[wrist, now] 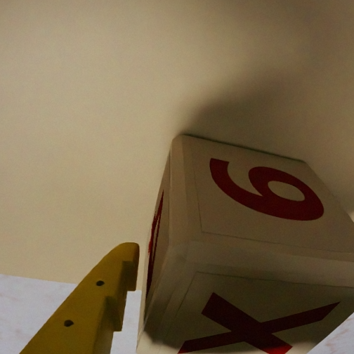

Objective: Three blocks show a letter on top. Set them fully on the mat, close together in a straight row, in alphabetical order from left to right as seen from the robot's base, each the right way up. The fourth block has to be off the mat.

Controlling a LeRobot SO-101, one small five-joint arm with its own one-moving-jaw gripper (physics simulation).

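Observation:
A pale block (250, 255) with red marks fills the lower right of the wrist view. It shows a red X on the face toward the gripper, a red 6 or 9 on the face beyond it, and a steeply foreshortened red mark on its left side. The far edge of the numbered face meets the beige mat (90, 125), with a shadow beside it. My gripper (131, 260) is open. Its yellow notched jaw stands left of the block with a narrow gap between them. The other jaw does not show. The other blocks do not show.
The mat's edge crosses the lower left, with the pale marbled table (30, 310) beyond it. A small piece of table also shows at the lower right corner. Soft shadows lie on the mat above and right of the block.

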